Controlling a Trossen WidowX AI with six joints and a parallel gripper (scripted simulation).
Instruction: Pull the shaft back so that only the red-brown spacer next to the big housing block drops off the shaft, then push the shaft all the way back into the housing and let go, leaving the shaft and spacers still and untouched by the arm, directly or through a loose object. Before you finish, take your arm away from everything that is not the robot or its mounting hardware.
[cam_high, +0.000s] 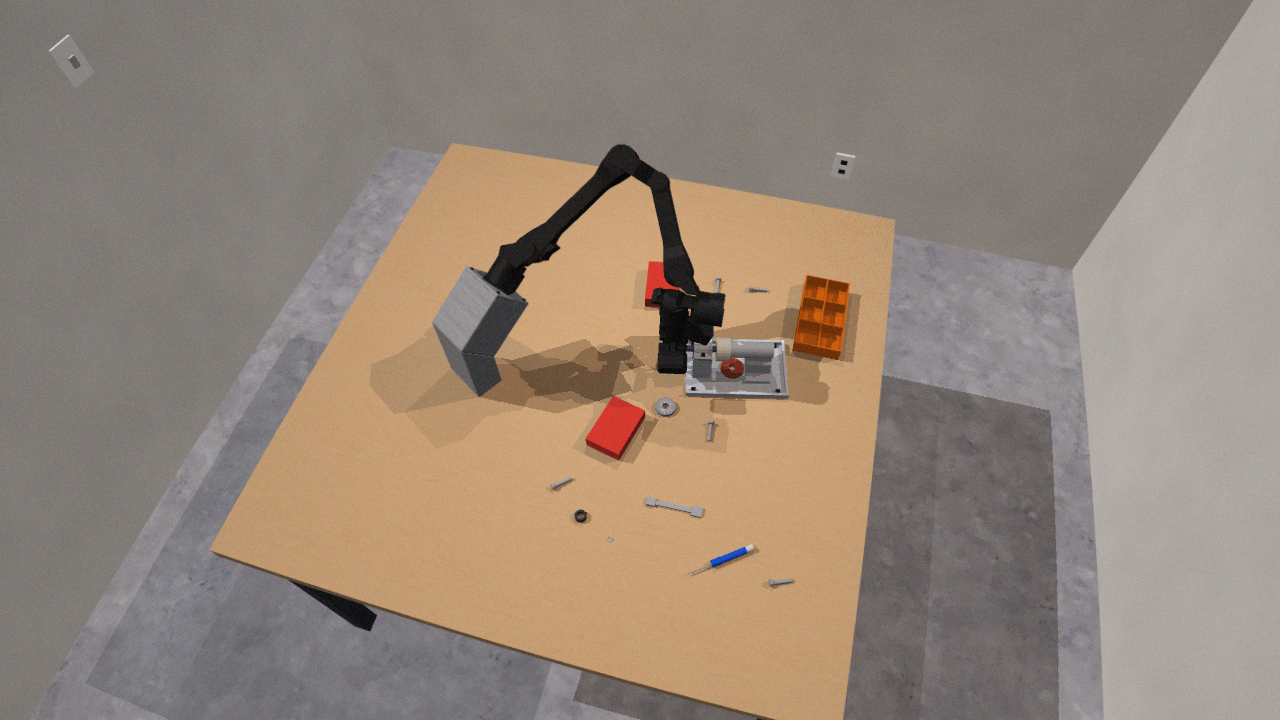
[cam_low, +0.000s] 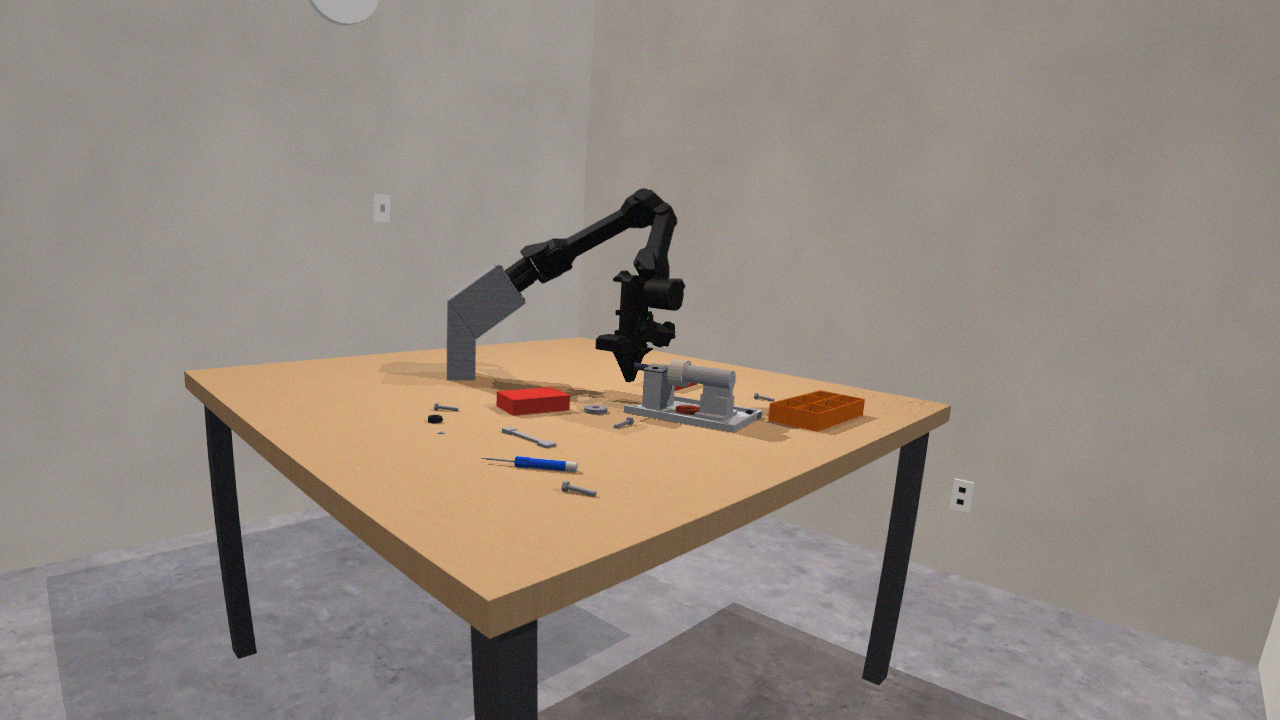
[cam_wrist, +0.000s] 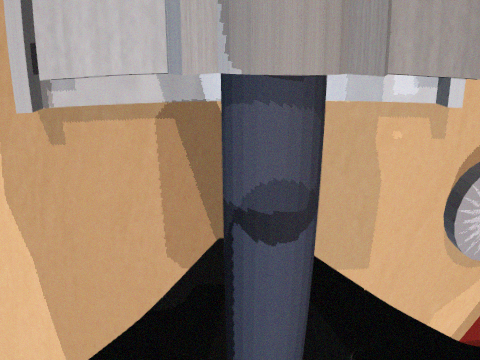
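My gripper is now 7 cm short of the shaft and 3 cm to the right of it. The rest, counted from my hand: grey fixture 14 cm ahead, 6 cm to the left, 3 cm below; then red-brown spacer 13 cm ahead, 7 cm below, 5 cm to the left; then wrench 31 cm to the right, 14 cm ahead, 8 cm below.
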